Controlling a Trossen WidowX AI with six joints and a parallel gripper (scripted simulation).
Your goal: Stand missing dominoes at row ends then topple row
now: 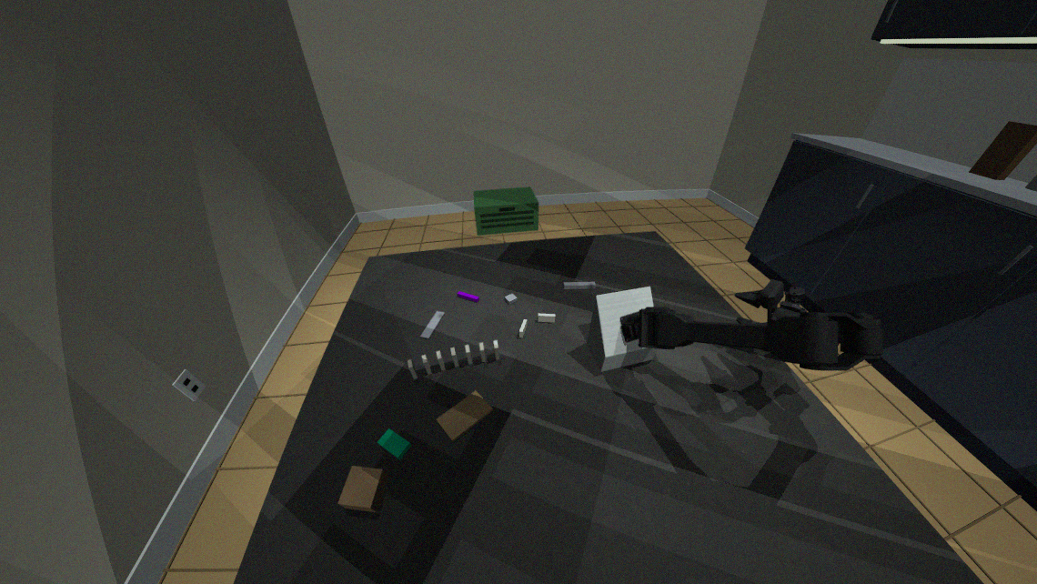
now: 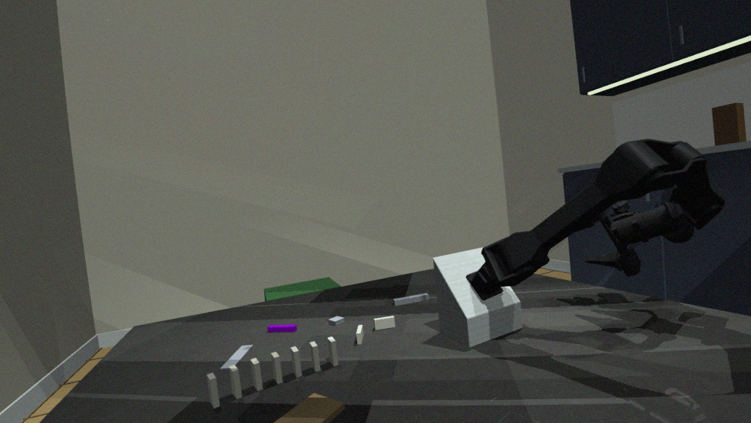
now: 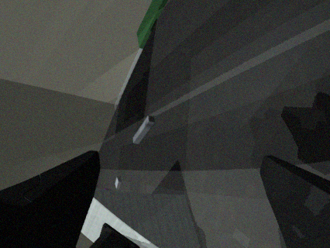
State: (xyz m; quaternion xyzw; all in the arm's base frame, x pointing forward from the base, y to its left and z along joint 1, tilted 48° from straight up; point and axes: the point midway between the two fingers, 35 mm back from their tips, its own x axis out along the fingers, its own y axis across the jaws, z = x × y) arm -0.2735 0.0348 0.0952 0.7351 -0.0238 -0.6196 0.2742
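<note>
The tan flat board lies 710 mm ahead of my gripper tip, 150 mm below it and 10 mm to the right of it. The rest, counted from my gripper tip: purple bar (640 mm ahead, 420 mm to the right, 140 mm below); grey slab (760 mm ahead, 330 mm to the right, 150 mm below); small grey block (500 mm ahead, 370 mm to the right, 150 mm below).
</note>
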